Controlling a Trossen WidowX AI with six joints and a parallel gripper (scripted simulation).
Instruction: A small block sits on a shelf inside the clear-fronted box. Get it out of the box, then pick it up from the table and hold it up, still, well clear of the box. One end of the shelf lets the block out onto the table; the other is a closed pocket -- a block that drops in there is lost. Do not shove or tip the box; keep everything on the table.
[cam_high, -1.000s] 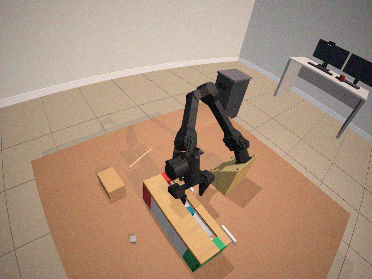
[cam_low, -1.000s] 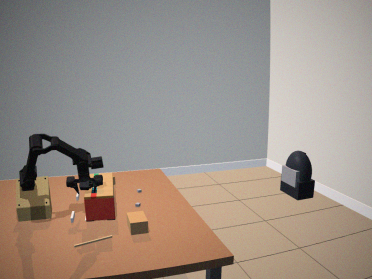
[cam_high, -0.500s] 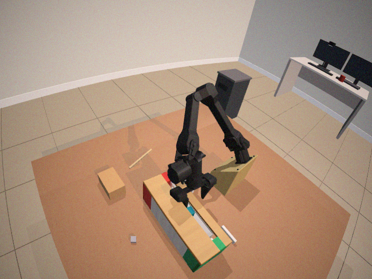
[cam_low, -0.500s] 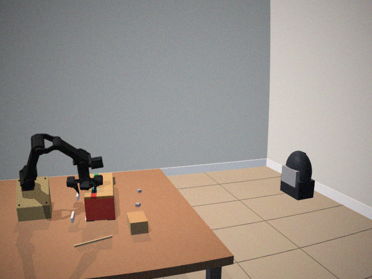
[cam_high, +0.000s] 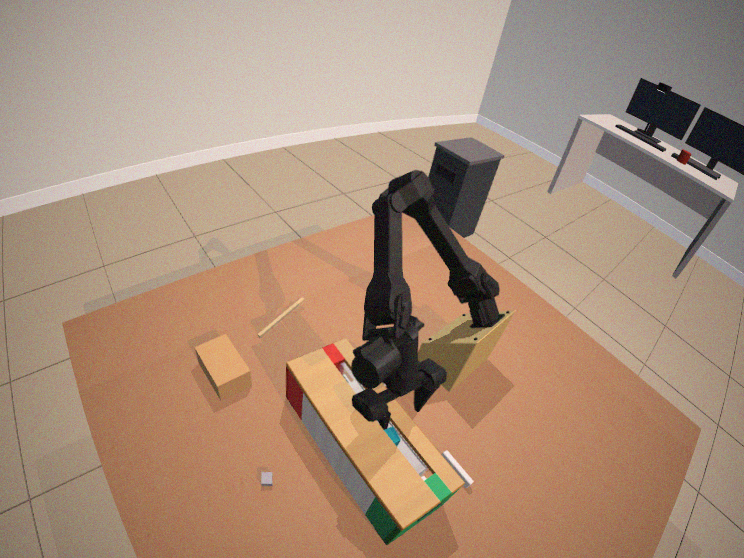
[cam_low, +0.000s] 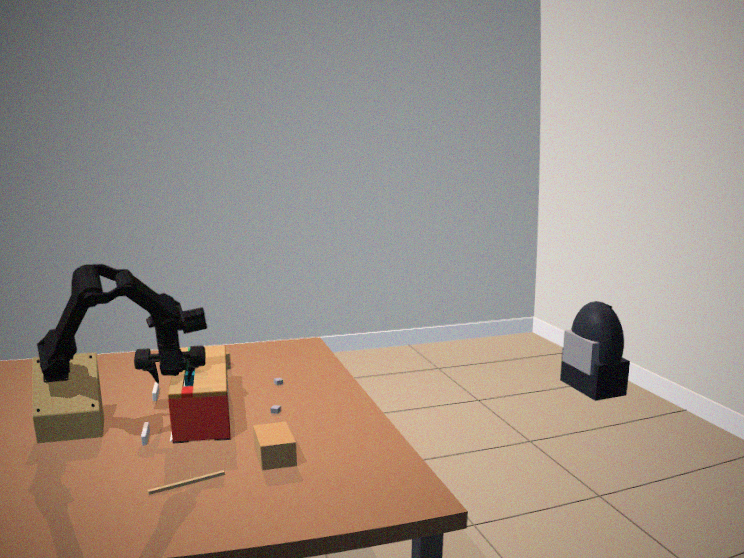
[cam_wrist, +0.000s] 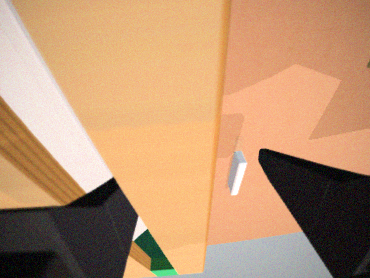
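Now: the cyan block 50 mm ahead of my gripper tip and 10 mm to the left of it. Also, from my gripper tip: tan block: 200 mm ahead, 350 mm to the right, 60 mm below; then thin wooden stick: 10 mm behind, 420 mm to the right, 80 mm below; then box: 30 mm ahead, 10 mm to the right, 30 mm below.
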